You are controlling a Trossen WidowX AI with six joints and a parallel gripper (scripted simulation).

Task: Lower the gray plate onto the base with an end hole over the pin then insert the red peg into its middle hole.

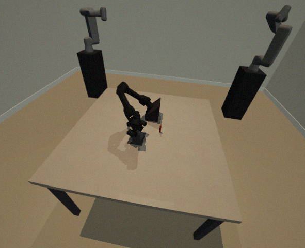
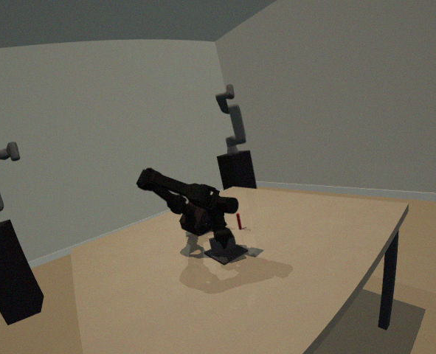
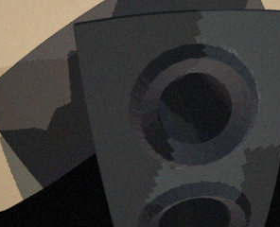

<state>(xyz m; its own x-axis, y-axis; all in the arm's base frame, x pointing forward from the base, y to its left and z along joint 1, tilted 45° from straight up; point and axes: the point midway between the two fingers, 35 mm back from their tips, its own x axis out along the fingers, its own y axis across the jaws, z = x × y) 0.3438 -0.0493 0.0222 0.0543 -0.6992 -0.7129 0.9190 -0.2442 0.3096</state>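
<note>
Right now my gripper tip is 3 cm below the gray plate. From my gripper tip the other things lie so: red peg (18 cm to the left, 11 cm behind, 2 cm above); dark square base (2 cm below, 1 cm to the left, 1 cm ahead).
</note>
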